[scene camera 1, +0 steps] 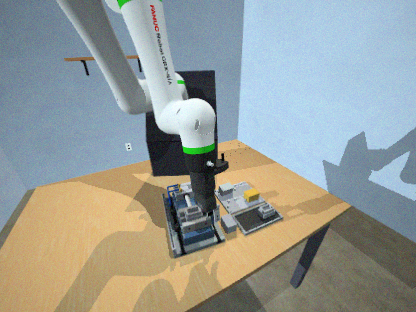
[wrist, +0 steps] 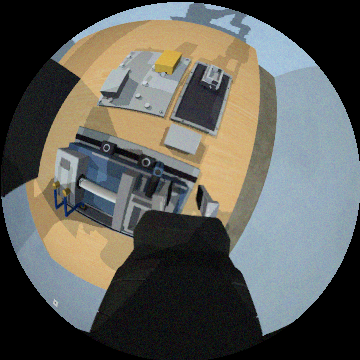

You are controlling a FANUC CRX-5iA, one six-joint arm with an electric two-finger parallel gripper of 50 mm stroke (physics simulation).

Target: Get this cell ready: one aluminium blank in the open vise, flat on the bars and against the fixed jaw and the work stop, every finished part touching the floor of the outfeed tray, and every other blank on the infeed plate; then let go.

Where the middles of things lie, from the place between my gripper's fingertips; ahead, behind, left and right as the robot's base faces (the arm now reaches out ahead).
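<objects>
With my hand as the starting point, I find the infeed plate [wrist: 158,91] 8 cm behind it, 24 cm to the left of it and 9 cm below it. The outfeed tray floor [wrist: 199,104] is 7 cm ahead of my hand and 19 cm to the left of it, and it is 9 cm below my hand as well.
</objects>
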